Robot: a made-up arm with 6 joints. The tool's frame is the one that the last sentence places. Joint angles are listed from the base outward.
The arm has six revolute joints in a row. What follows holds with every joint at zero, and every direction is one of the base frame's. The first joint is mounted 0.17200 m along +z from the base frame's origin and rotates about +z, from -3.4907 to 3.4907 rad. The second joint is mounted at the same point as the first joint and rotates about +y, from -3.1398 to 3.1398 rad. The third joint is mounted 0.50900 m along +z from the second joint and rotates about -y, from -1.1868 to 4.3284 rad. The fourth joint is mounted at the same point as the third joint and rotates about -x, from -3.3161 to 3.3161 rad. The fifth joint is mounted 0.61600 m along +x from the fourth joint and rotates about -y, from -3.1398 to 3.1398 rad. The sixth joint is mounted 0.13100 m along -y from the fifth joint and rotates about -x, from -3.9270 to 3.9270 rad. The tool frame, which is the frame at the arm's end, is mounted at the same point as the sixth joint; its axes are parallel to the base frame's.
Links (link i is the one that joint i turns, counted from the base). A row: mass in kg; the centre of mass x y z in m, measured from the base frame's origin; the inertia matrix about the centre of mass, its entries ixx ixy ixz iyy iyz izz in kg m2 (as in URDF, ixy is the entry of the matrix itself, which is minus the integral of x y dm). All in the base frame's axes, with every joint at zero. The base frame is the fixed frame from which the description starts. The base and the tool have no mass.
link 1: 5.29; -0.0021 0.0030 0.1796; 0.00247 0 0 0.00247 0 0.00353
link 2: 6.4; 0.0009 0.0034 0.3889; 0.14 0 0 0.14 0 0.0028
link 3: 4.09; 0.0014 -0.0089 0.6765; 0.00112 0 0 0.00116 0 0.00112
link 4: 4.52; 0.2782 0.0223 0.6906; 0.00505 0 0 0.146 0 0.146
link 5: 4.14; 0.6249 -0.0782 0.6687; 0.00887 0 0 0.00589 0 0.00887
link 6: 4.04; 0.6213 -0.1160 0.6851; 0.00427 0 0 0.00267 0 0.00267
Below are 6 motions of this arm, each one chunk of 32 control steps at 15 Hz.
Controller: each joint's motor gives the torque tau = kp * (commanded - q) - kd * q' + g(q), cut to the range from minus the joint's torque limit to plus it. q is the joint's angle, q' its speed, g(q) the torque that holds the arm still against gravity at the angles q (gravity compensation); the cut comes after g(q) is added. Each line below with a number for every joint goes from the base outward.
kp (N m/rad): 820 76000 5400 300 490 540
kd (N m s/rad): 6.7 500 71 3.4 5.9 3.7
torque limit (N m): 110 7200 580 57 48 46
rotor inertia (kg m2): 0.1 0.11 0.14 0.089 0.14 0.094
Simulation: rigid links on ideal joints. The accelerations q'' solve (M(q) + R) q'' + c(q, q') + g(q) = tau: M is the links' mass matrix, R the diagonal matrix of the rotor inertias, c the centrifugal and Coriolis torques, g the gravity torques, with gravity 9.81 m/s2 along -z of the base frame. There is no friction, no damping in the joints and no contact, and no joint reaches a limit. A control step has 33 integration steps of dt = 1/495 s. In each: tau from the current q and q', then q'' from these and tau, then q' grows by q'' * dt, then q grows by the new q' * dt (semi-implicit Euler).
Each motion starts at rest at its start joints. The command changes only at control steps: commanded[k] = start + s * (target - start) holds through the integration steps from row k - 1 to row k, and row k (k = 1, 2, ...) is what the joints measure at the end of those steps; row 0 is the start. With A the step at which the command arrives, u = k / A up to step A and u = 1 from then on. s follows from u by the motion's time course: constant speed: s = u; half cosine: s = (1 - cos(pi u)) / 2; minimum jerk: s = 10 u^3 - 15 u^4 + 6 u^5; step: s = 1 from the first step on.
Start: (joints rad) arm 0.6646 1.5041 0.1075 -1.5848 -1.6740 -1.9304
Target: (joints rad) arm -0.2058 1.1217 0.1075 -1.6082 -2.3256 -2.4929
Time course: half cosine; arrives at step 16
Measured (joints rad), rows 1 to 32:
1: 0.6618 1.5003 0.1090 -1.5870 -1.6821 -1.9355
2: 0.6476 1.4892 0.1120 -1.5919 -1.7039 -1.9515
3: 0.6122 1.4713 0.1145 -1.5958 -1.7367 -1.9781
4: 0.5512 1.4474 0.1169 -1.5976 -1.7797 -2.0138
5: 0.4682 1.4182 0.1194 -1.5974 -1.8311 -2.0570
6: 0.3733 1.3851 0.1210 -1.5960 -1.8890 -2.1062
7: 0.2768 1.3491 0.1219 -1.5952 -1.9512 -2.1596
8: 0.1860 1.3118 0.1221 -1.5960 -2.0152 -2.2150
9: 0.1030 1.2746 0.1217 -1.5982 -2.0785 -2.2702
10: 0.0268 1.2388 0.1209 -1.6009 -2.1388 -2.3232
11: -0.0446 1.2058 0.1197 -1.6029 -2.1938 -2.3718
12: -0.1113 1.1769 0.1181 -1.6034 -2.2414 -2.4143
13: -0.1707 1.1533 0.1160 -1.6024 -2.2798 -2.4490
14: -0.2175 1.1358 0.1135 -1.6005 -2.3075 -2.4745
15: -0.2458 1.1251 0.1108 -1.5988 -2.3235 -2.4899
16: -0.2512 1.1217 0.1081 -1.5982 -2.3269 -2.4946
17: -0.2345 1.1217 0.1072 -1.6013 -2.3257 -2.4935
18: -0.2052 1.1217 0.1078 -1.6080 -2.3256 -2.4928
19: -0.1780 1.1217 0.1076 -1.6143 -2.3253 -2.4927
20: -0.1657 1.1217 0.1074 -1.6172 -2.3252 -2.4927
21: -0.1732 1.1217 0.1075 -1.6158 -2.3253 -2.4927
22: -0.1959 1.1217 0.1076 -1.6108 -2.3255 -2.4928
23: -0.2218 1.1217 0.1076 -1.6049 -2.3257 -2.4930
24: -0.2386 1.1217 0.1075 -1.6009 -2.3259 -2.4931
25: -0.2386 1.1217 0.1075 -1.6007 -2.3259 -2.4931
26: -0.2231 1.1217 0.1076 -1.6041 -2.3258 -2.4930
27: -0.2002 1.1217 0.1076 -1.6092 -2.3256 -2.4929
28: -0.1814 1.1217 0.1075 -1.6136 -2.3254 -2.4928
29: -0.1754 1.1217 0.1075 -1.6151 -2.3253 -2.4927
30: -0.1842 1.1217 0.1075 -1.6132 -2.3254 -2.4928
31: -0.2028 1.1217 0.1076 -1.6091 -2.3256 -2.4929
32: -0.2217 1.1217 0.1076 -1.6048 -2.3257 -2.4930

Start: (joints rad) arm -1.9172 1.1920 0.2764 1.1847 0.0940 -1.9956
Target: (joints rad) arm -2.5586 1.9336 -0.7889 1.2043 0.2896 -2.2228
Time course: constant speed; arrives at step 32
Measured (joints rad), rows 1 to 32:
1: -1.9208 1.2178 0.2237 1.2002 0.1015 -1.9990
2: -1.9310 1.2409 0.1852 1.1719 0.1067 -2.0082
3: -1.9589 1.2631 0.1628 1.2023 0.1138 -2.0152
4: -1.9935 1.2868 0.1240 1.1832 0.1192 -2.0226
5: -2.0352 1.3098 0.0909 1.1819 0.1251 -2.0298
6: -2.0733 1.3328 0.0598 1.1815 0.1313 -2.0372
7: -2.0994 1.3561 0.0247 1.1770 0.1371 -2.0443
8: -2.1112 1.3791 -0.0080 1.1806 0.1434 -2.0514
9: -2.1115 1.4022 -0.0408 1.1865 0.1497 -2.0583
10: -2.1099 1.4253 -0.0742 1.1920 0.1560 -2.0652
11: -2.1182 1.4484 -0.1071 1.1963 0.1623 -2.0723
12: -2.1435 1.4715 -0.1401 1.1957 0.1684 -2.0795
13: -2.1835 1.4947 -0.1732 1.1909 0.1743 -2.0869
14: -2.2255 1.5178 -0.2064 1.1855 0.1801 -2.0943
15: -2.2542 1.5409 -0.2399 1.1833 0.1862 -2.1015
16: -2.2626 1.5640 -0.2731 1.1873 0.1924 -2.1085
17: -2.2593 1.5871 -0.3059 1.1951 0.1988 -2.1153
18: -2.2641 1.6103 -0.3388 1.2002 0.2050 -2.1222
19: -2.2910 1.6334 -0.3718 1.1986 0.2111 -2.1295
20: -2.3331 1.6565 -0.4050 1.1925 0.2170 -2.1370
21: -2.3673 1.6797 -0.4385 1.1892 0.2230 -2.1443
22: -2.3781 1.7028 -0.4716 1.1930 0.2292 -2.1512
23: -2.3773 1.7259 -0.5043 1.1997 0.2355 -2.1581
24: -2.3911 1.7491 -0.5372 1.2012 0.2416 -2.1652
25: -2.4263 1.7722 -0.5705 1.1972 0.2476 -2.1726
26: -2.4603 1.7954 -0.6039 1.1954 0.2537 -2.1798
27: -2.4739 1.8185 -0.6369 1.1985 0.2599 -2.1868
28: -2.4790 1.8416 -0.6697 1.2012 0.2660 -2.1938
29: -2.4989 1.8648 -0.7028 1.2004 0.2720 -2.2010
30: -2.5311 1.8879 -0.7361 1.1997 0.2782 -2.2083
31: -2.5549 1.9111 -0.7693 1.2016 0.2843 -2.2153
32: -2.5663 1.9342 -0.8022 1.2025 0.2904 -2.2224

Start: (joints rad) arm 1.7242 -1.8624 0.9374 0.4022 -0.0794 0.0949
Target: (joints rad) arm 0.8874 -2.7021 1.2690 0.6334 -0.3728 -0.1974
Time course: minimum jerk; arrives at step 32
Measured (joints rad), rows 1 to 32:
1: 1.7242 -1.8627 0.9376 0.4022 -0.0795 0.0948
2: 1.7239 -1.8644 0.9390 0.4026 -0.0802 0.0940
3: 1.7228 -1.8688 0.9423 0.4049 -0.0818 0.0921
4: 1.7196 -1.8766 0.9473 0.4082 -0.0846 0.0890
5: 1.7129 -1.8884 0.9542 0.4126 -0.0889 0.0844
6: 1.7010 -1.9048 0.9632 0.4187 -0.0947 0.0781
7: 1.6823 -1.9258 0.9741 0.4264 -0.1022 0.0702
8: 1.6560 -1.9516 0.9869 0.4355 -0.1113 0.0607
9: 1.6217 -1.9819 1.0015 0.4460 -0.1220 0.0496
10: 1.5801 -2.0166 1.0177 0.4578 -0.1342 0.0370
11: 1.5323 -2.0552 1.0351 0.4706 -0.1477 0.0231
12: 1.4802 -2.0972 1.0536 0.4842 -0.1624 0.0080
13: 1.4258 -2.1420 1.0729 0.4983 -0.1781 -0.0079
14: 1.3712 -2.1890 1.0927 0.5127 -0.1946 -0.0245
15: 1.3181 -2.2375 1.1127 0.5270 -0.2115 -0.0415
16: 1.2676 -2.2867 1.1325 0.5409 -0.2287 -0.0587
17: 1.2204 -2.3357 1.1519 0.5544 -0.2458 -0.0757
18: 1.1761 -2.3840 1.1706 0.5670 -0.2627 -0.0924
19: 1.1338 -2.4307 1.1882 0.5789 -0.2790 -0.1084
20: 1.0926 -2.4751 1.2044 0.5900 -0.2944 -0.1236
21: 1.0520 -2.5165 1.2191 0.6002 -0.3089 -0.1376
22: 1.0130 -2.5544 1.2321 0.6094 -0.3220 -0.1504
23: 0.9778 -2.5883 1.2433 0.6175 -0.3337 -0.1617
24: 0.9492 -2.6179 1.2525 0.6241 -0.3440 -0.1715
25: 0.9289 -2.6428 1.2597 0.6288 -0.3526 -0.1796
26: 0.9159 -2.6630 1.2650 0.6318 -0.3596 -0.1861
27: 0.9070 -2.6785 1.2685 0.6335 -0.3649 -0.1909
28: 0.8988 -2.6896 1.2704 0.6345 -0.3687 -0.1943
29: 0.8904 -2.6967 1.2709 0.6351 -0.3711 -0.1963
30: 0.8838 -2.7006 1.2704 0.6352 -0.3723 -0.1973
31: 0.8817 -2.7019 1.2696 0.6347 -0.3727 -0.1975
32: 0.8843 -2.7021 1.2689 0.6337 -0.3728 -0.1974

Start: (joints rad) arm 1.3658 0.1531 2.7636 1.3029 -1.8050 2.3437
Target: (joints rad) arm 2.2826 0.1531 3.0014 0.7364 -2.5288 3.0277
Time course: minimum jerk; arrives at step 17
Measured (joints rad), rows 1 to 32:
1: 1.3669 0.1531 2.7642 1.3022 -1.8067 2.3450
2: 1.3751 0.1530 2.7677 1.2971 -1.8172 2.3533
3: 1.4012 0.1528 2.7756 1.2817 -1.8403 2.3731
4: 1.4521 0.1527 2.7882 1.2514 -1.8774 2.4066
5: 1.5256 0.1525 2.8055 1.2074 -1.9286 2.4537
6: 1.6135 0.1524 2.8266 1.1544 -1.9922 2.5128
7: 1.7091 0.1523 2.8508 1.0961 -2.0653 2.5812
8: 1.8096 0.1523 2.8767 1.0346 -2.1440 2.6552
9: 1.9133 0.1523 2.9030 0.9713 -2.2240 2.7309
10: 2.0153 0.1523 2.9280 0.9091 -2.3007 2.8042
11: 2.1074 0.1525 2.9505 0.8527 -2.3702 2.8710
12: 2.1821 0.1526 2.9694 0.8062 -2.4289 2.9280
13: 2.2360 0.1527 2.9841 0.7717 -2.4743 2.9725
14: 2.2699 0.1529 2.9941 0.7491 -2.5054 3.0035
15: 2.2868 0.1530 2.9996 0.7371 -2.5226 3.0212
16: 2.2899 0.1531 3.0014 0.7337 -2.5287 3.0280
17: 2.2841 0.1531 3.0014 0.7356 -2.5288 3.0282
18: 2.2776 0.1531 3.0014 0.7382 -2.5289 3.0277
19: 2.2773 0.1531 3.0015 0.7388 -2.5289 3.0276
20: 2.2825 0.1531 3.0014 0.7365 -2.5288 3.0277
21: 2.2871 0.1531 3.0013 0.7345 -2.5287 3.0278
22: 2.2863 0.1531 3.0014 0.7348 -2.5287 3.0278
23: 2.2817 0.1531 3.0014 0.7366 -2.5288 3.0277
24: 2.2788 0.1531 3.0014 0.7380 -2.5289 3.0276
25: 2.2803 0.1531 3.0014 0.7375 -2.5289 3.0277
26: 2.2840 0.1531 3.0014 0.7359 -2.5288 3.0277
27: 2.2857 0.1531 3.0014 0.7351 -2.5287 3.0277
28: 2.2839 0.1531 3.0014 0.7358 -2.5288 3.0277
29: 2.2810 0.1531 3.0014 0.7370 -2.5288 3.0277
30: 2.2802 0.1531 3.0014 0.7374 -2.5289 3.0277
31: 2.2820 0.1531 3.0014 0.7367 -2.5288 3.0277
32: 2.2842 0.1531 3.0014 0.7358 -2.5288 3.0277

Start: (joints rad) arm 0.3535 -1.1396 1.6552 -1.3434 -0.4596 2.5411
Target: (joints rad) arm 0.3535 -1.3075 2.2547 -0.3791 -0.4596 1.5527
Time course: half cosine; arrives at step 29
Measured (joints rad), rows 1 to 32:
1: 0.3533 -1.1402 1.6576 -1.3397 -0.4596 2.5381
2: 0.3528 -1.1420 1.6645 -1.3293 -0.4596 2.5291
3: 0.3522 -1.1446 1.6746 -1.3137 -0.4595 2.5142
4: 0.3517 -1.1482 1.6877 -1.2930 -0.4595 2.4939
5: 0.3515 -1.1526 1.7043 -1.2669 -0.4595 2.4683
6: 0.3516 -1.1579 1.7237 -1.2360 -0.4595 2.4377
7: 0.3520 -1.1640 1.7457 -1.2006 -0.4594 2.4026
8: 0.3525 -1.1708 1.7703 -1.1611 -0.4594 2.3633
9: 0.3532 -1.1781 1.7970 -1.1181 -0.4593 2.3202
10: 0.3538 -1.1860 1.8255 -1.0721 -0.4593 2.2740
11: 0.3542 -1.1944 1.8556 -1.0236 -0.4592 2.2250
12: 0.3543 -1.2031 1.8869 -0.9731 -0.4592 2.1740
13: 0.3542 -1.2120 1.9189 -0.9214 -0.4591 2.1215
14: 0.3539 -1.2211 1.9513 -0.8689 -0.4591 2.0681
15: 0.3536 -1.2301 1.9838 -0.8164 -0.4591 2.0144
16: 0.3533 -1.2392 2.0160 -0.7643 -0.4590 1.9612
17: 0.3531 -1.2480 2.0474 -0.7134 -0.4590 1.9089
18: 0.3532 -1.2565 2.0778 -0.6642 -0.4590 1.8583
19: 0.3534 -1.2647 2.1067 -0.6173 -0.4590 1.8099
20: 0.3538 -1.2723 2.1338 -0.5733 -0.4590 1.7643
21: 0.3542 -1.2794 2.1589 -0.5327 -0.4590 1.7220
22: 0.3546 -1.2859 2.1816 -0.4960 -0.4591 1.6835
23: 0.3549 -1.2916 2.2016 -0.4637 -0.4591 1.6493
24: 0.3550 -1.2965 2.2187 -0.4360 -0.4592 1.6198
25: 0.3548 -1.3006 2.2327 -0.4135 -0.4593 1.5953
26: 0.3546 -1.3038 2.2435 -0.3962 -0.4593 1.5760
27: 0.3542 -1.3060 2.2509 -0.3844 -0.4594 1.5623
28: 0.3538 -1.3073 2.2549 -0.3782 -0.4595 1.5543
29: 0.3536 -1.3076 2.2553 -0.3777 -0.4596 1.5520
30: 0.3534 -1.3075 2.2544 -0.3799 -0.4596 1.5526
31: 0.3532 -1.3075 2.2546 -0.3795 -0.4596 1.5527
32: 0.3530 -1.3075 2.2549 -0.3785 -0.4596 1.5527

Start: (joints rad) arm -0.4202 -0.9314 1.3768 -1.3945 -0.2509 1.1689
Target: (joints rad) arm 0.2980 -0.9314 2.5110 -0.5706 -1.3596 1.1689
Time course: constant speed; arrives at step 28
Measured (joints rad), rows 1 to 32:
1: -0.4161 -0.9330 1.4251 -1.3608 -0.3008 1.1677
2: -0.3975 -0.9336 1.4725 -1.3317 -0.3379 1.1675
3: -0.3631 -0.9326 1.5048 -1.3044 -0.3782 1.1683
4: -0.3187 -0.9332 1.5491 -1.2694 -0.4174 1.1677
5: -0.2724 -0.9332 1.5902 -1.2345 -0.4570 1.1676
6: -0.2317 -0.9329 1.6286 -1.2044 -0.4967 1.1678
7: -0.2018 -0.9331 1.6701 -1.1726 -0.5363 1.1677
8: -0.1830 -0.9330 1.7105 -1.1443 -0.5760 1.1677
9: -0.1718 -0.9330 1.7505 -1.1180 -0.6156 1.1678
10: -0.1629 -0.9330 1.7914 -1.0908 -0.6552 1.1677
11: -0.1505 -0.9330 1.8319 -1.0637 -0.6948 1.1678
12: -0.1305 -0.9330 1.8723 -1.0353 -0.7344 1.1678
13: -0.1019 -0.9330 1.9130 -1.0049 -0.7740 1.1677
14: -0.0660 -0.9330 1.9535 -0.9737 -0.8136 1.1677
15: -0.0265 -0.9330 1.9940 -0.9419 -0.8533 1.1677
16: 0.0123 -0.9330 2.0345 -0.9102 -0.8930 1.1678
17: 0.0466 -0.9330 2.0749 -0.8793 -0.9327 1.1678
18: 0.0740 -0.9329 2.1154 -0.8495 -0.9724 1.1678
19: 0.0945 -0.9329 2.1559 -0.8207 -1.0120 1.1679
20: 0.1100 -0.9329 2.1964 -0.7926 -1.0516 1.1679
21: 0.1236 -0.9329 2.2369 -0.7647 -1.0911 1.1679
22: 0.1391 -0.9329 2.2775 -0.7365 -1.1307 1.1678
23: 0.1592 -0.9329 2.3180 -0.7076 -1.1703 1.1678
24: 0.1856 -0.9329 2.3585 -0.6779 -1.2099 1.1679
25: 0.2178 -0.9329 2.3990 -0.6474 -1.2495 1.1679
26: 0.2538 -0.9328 2.4395 -0.6165 -1.2892 1.1680
27: 0.2905 -0.9328 2.4800 -0.5856 -1.3290 1.1681
28: 0.3247 -0.9328 2.5206 -0.5550 -1.3687 1.1682
29: 0.3512 -0.9315 2.5135 -0.5511 -1.3589 1.1695
30: 0.3618 -0.9308 2.5058 -0.5826 -1.3594 1.1696
31: 0.3506 -0.9317 2.5131 -0.5565 -1.3604 1.1689
32: 0.3253 -0.9315 2.5122 -0.5641 -1.3599 1.1690

